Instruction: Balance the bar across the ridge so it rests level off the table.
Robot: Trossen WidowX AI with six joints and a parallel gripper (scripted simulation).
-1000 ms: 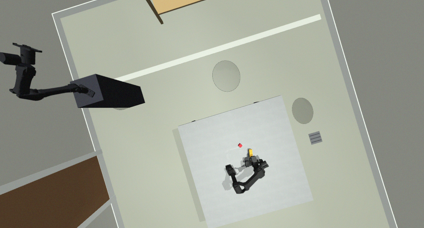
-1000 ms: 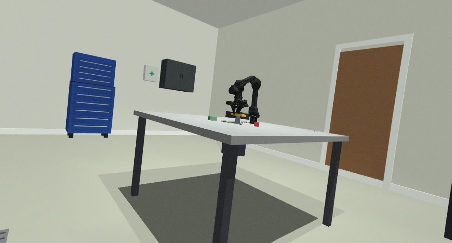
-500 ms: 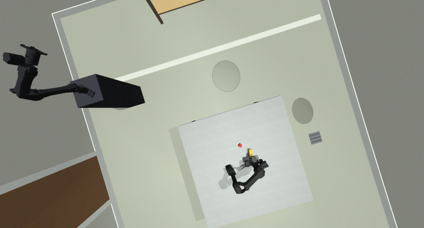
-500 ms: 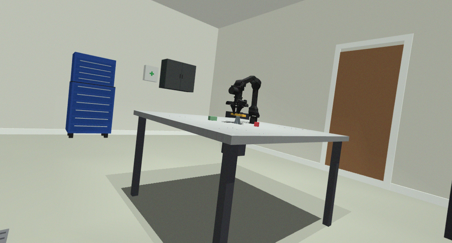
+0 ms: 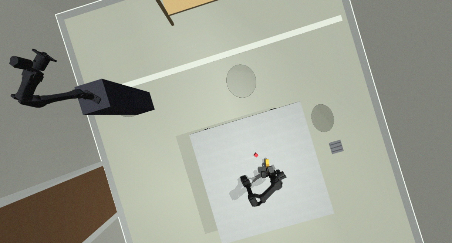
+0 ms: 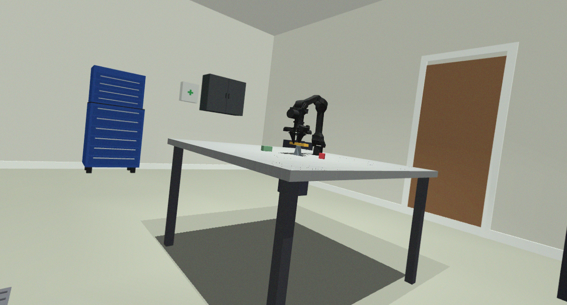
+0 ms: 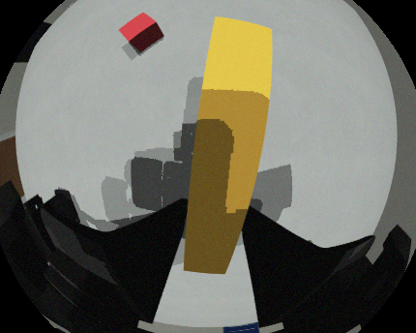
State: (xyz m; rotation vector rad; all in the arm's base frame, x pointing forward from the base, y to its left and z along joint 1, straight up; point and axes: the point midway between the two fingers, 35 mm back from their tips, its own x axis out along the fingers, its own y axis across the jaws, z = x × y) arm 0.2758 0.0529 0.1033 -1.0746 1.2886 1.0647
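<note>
My gripper tip is 30 mm to the right of the yellow bar and 10 mm short of it. The rest, counted from my gripper tip: green block (140 mm to the right, 130 mm ahead, 50 mm below); red block (170 mm to the left, 70 mm behind, 50 mm below).
</note>
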